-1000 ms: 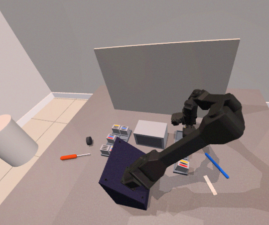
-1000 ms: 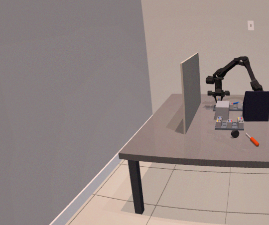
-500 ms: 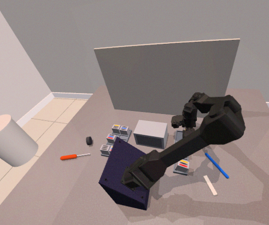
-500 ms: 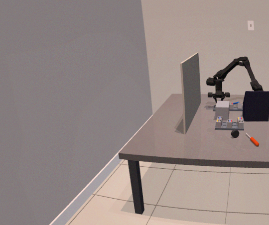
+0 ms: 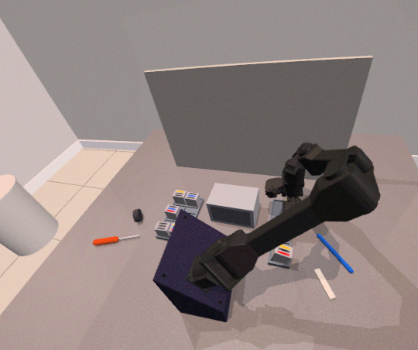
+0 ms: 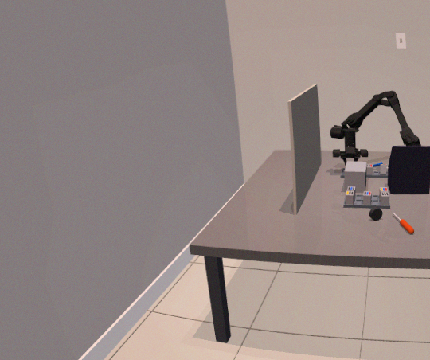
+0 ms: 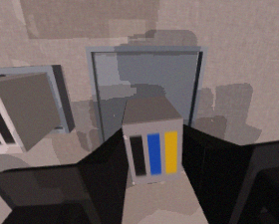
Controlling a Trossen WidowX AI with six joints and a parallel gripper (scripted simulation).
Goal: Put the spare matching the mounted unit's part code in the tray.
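The grey tray is 2 cm below my gripper tip. Round my gripper tip: grey mounted unit: 4 cm behind, 20 cm to the left, 3 cm above; blue marker pen: 13 cm behind, 13 cm to the right, 2 cm below; grey board: 19 cm ahead, 18 cm to the left, 20 cm above.
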